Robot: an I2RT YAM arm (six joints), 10 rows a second.
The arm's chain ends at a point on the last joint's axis. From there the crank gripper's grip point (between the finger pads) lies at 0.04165 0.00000 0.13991 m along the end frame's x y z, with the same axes.
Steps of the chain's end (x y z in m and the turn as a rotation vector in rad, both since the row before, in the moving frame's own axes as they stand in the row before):
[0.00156 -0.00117 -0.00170 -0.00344 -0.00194 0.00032]
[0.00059 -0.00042 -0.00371 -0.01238 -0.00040 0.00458]
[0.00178 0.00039 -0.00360 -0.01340 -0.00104 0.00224]
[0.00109 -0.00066 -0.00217 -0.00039 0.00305 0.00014]
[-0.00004 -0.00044 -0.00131 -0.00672 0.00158 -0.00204]
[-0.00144 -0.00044 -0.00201 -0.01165 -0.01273 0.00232]
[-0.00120 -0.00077 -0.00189 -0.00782 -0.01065 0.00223]
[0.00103 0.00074 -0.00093 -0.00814 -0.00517 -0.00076]
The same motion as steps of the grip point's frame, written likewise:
[0.00129 -0.00068 -0.00162 -0.00344 -0.00194 0.00032]
[0.00053 0.00150 -0.00371 -0.01238 -0.00040 0.00458]
[0.00163 0.00236 -0.00357 -0.01340 -0.00104 0.00224]
[0.00152 -0.00060 -0.00230 -0.00039 0.00305 0.00014]
[0.00018 0.00041 -0.00138 -0.00672 0.00158 -0.00204]
[-0.00323 0.00129 -0.00150 -0.01165 -0.01273 0.00232]
[-0.00269 0.00042 -0.00146 -0.00782 -0.01065 0.00223]
[0.00031 0.00185 -0.00072 -0.00814 -0.00517 -0.00076]

